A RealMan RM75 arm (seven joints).
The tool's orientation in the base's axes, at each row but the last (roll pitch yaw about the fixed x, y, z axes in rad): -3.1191, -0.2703, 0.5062; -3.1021, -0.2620, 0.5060; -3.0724, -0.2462, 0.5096; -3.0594, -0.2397, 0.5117
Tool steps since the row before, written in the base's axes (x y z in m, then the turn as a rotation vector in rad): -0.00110, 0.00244, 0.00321, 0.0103, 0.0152, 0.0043; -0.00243, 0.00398, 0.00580, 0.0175, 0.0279, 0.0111; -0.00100, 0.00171, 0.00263, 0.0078, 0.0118, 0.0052; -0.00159, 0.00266, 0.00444, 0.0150, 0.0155, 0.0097
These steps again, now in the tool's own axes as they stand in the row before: 0.00107, -0.00273, -0.00297, 0.0169, -0.0083, 0.0004; 0.00131, -0.00488, -0.00546, 0.0307, -0.0160, -0.0026; 0.00060, -0.00215, -0.00242, 0.0135, -0.0066, -0.0015; 0.00097, -0.00344, -0.00406, 0.0224, -0.0065, -0.0040
